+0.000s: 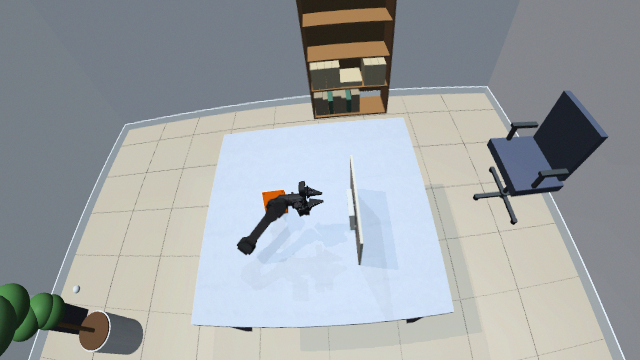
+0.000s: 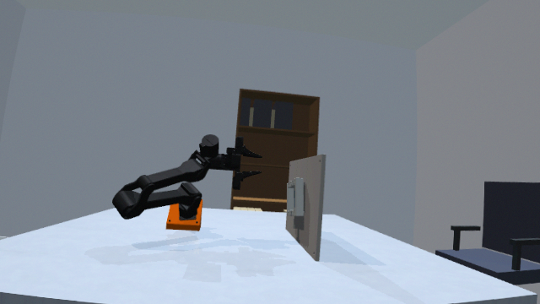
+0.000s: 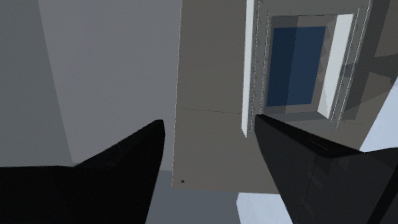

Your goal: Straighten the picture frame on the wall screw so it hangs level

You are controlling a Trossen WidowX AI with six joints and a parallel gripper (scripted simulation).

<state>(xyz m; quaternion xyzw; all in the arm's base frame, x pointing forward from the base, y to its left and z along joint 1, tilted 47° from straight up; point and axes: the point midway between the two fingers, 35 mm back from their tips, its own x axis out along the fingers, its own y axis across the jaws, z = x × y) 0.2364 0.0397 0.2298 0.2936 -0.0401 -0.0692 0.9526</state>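
Right now my gripper tip is 130 mm short of the picture frame, 110 mm above it and 30 mm to the left of it. Round my gripper tip: wall panel (140 mm ahead, 120 mm below, 40 mm to the right).
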